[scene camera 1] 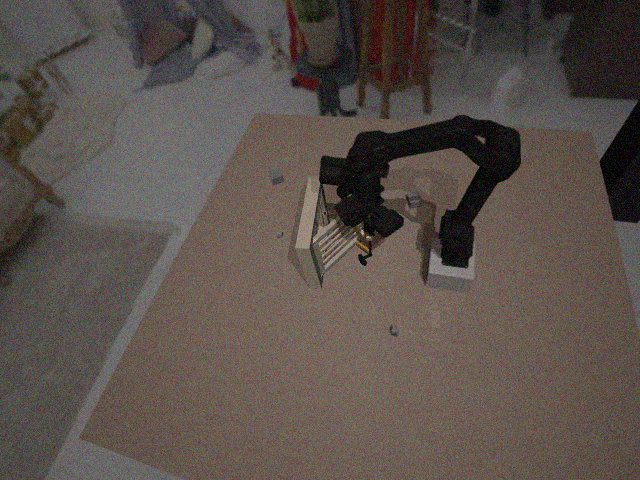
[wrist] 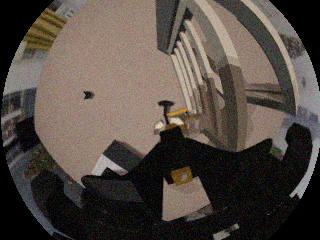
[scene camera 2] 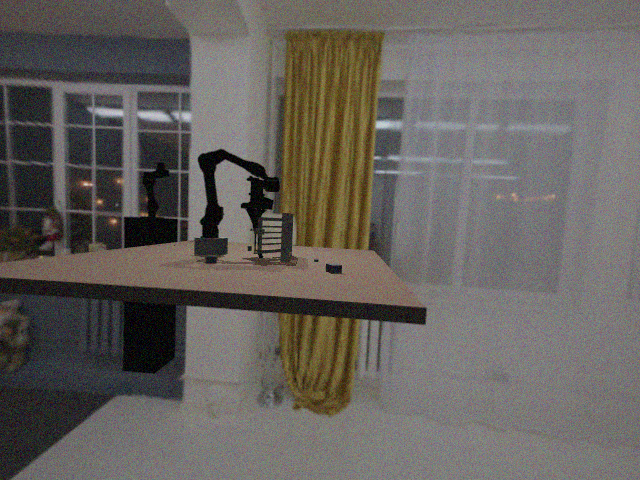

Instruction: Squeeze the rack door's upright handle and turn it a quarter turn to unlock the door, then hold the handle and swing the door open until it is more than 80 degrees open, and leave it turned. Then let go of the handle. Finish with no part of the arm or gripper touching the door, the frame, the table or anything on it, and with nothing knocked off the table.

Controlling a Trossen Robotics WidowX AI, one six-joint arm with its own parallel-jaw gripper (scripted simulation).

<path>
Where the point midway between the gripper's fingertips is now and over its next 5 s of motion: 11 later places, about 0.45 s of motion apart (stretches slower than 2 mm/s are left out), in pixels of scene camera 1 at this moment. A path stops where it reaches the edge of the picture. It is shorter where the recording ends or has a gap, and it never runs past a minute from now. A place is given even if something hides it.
The gripper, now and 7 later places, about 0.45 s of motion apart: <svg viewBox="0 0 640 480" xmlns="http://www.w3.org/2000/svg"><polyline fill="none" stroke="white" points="369,226 374,234 376,242 378,250 377,259 375,268 374,271 374,268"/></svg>
</path>
